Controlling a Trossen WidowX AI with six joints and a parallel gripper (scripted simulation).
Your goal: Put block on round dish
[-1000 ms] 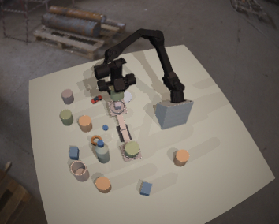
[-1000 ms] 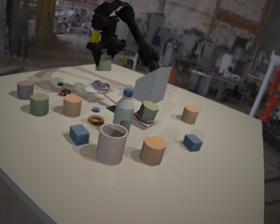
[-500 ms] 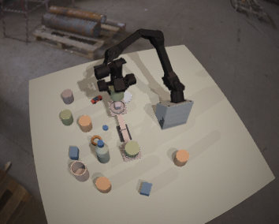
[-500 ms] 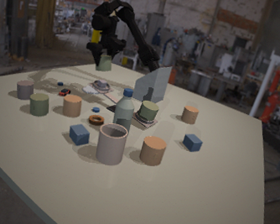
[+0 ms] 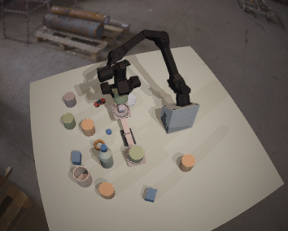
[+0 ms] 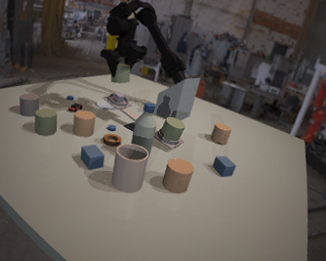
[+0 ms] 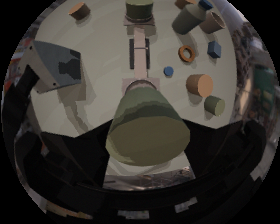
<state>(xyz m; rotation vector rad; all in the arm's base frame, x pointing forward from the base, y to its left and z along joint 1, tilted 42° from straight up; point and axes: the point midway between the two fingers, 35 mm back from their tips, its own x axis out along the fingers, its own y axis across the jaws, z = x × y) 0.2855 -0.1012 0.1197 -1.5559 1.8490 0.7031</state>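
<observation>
Right now my gripper tip is 8 cm above the block and 1 cm to the right of it. Round my gripper tip: round dish (17 cm below, 10 cm to the right, 8 cm behind); then toy car (16 cm below, 14 cm to the right, 8 cm ahead); then balance beam (14 cm to the left, 13 cm below, 2 cm ahead).
</observation>
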